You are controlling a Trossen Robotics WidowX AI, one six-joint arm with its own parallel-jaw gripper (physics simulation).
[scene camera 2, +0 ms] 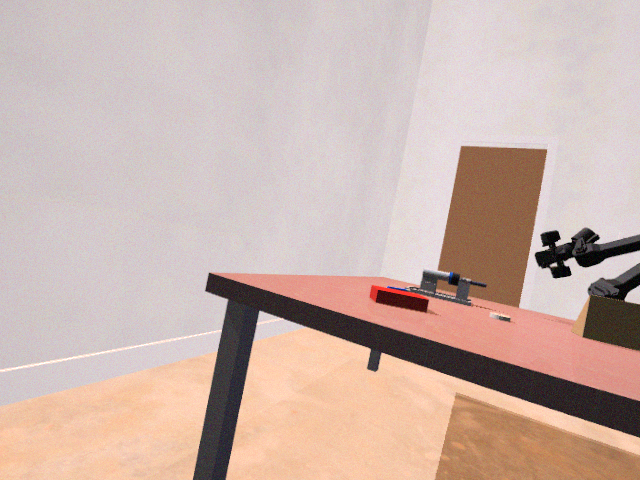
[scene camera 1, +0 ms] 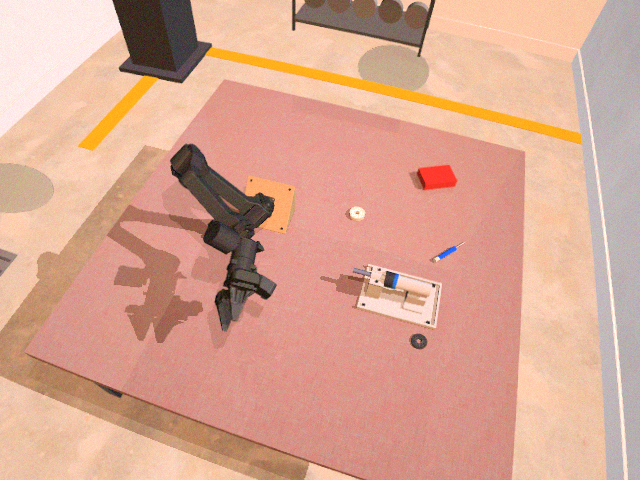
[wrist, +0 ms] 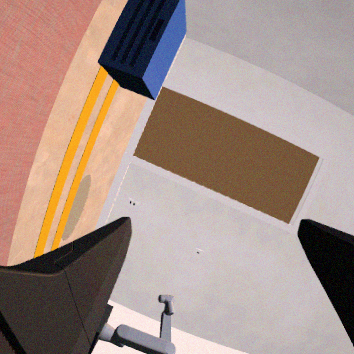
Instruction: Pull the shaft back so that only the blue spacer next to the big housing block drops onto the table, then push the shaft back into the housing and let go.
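Seen in the pictures: gripper, fingertip midpoint: (scene camera 1: 229, 326) (wrist: 215, 226); arm's base at its link origin: (scene camera 2: 616, 322) (scene camera 1: 263, 205).
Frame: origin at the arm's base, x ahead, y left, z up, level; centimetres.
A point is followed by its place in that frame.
Note:
The grey shaft (scene camera 1: 360, 271) {z 2.9, x 35.1, y -16.4 cm} (scene camera 2: 479, 284) {z 2.2, x 35.3, y -15.4 cm} sticks out of the upright end support of a pale fixture (scene camera 1: 385, 308). The blue spacer (scene camera 1: 395, 281) {z 4.1, x 45.2, y -17.3 cm} (scene camera 2: 451, 275) {z 3.4, x 45.0, y -14.2 cm} sits on the shaft line against the big housing block (scene camera 1: 415, 285) (scene camera 2: 435, 274). A black spacer (scene camera 1: 389, 279) {z 4.1, x 43.5, y -17.2 cm} sits beside the blue one, on the end support's side. My gripper (scene camera 1: 230, 322) {z 19.0, x 11.0, y -48.3 cm} (scene camera 2: 554, 254) {z 19.0, x 11.0, y -48.3 cm} (wrist: 215, 226) {z 19.0, x 11.0, y -48.3 cm} is open and empty, raised over the table, well to the left of the fixture in the first scene view. The fixture does not show in the wrist view.
A red block (scene camera 1: 437, 177) {z -2.6, x 53.1, y 33.3 cm} (scene camera 2: 401, 298) {z -3.7, x 51.6, y 38.6 cm}, a white ring (scene camera 1: 356, 212) {z -5.1, x 28.8, y 10.6 cm} (scene camera 2: 499, 316) {z -4.7, x 29.5, y 12.7 cm} and a blue-handled screwdriver (scene camera 1: 447, 253) {z -4.5, x 60.3, y 2.9 cm} lie on the table (scene camera 1: 289, 392) {z -5.7, x 25.6, y -51.9 cm} on one side of the fixture. A black ring (scene camera 1: 418, 341) {z -5.2, x 55.8, y -29.2 cm} lies on the other side, near the fixture's corner.

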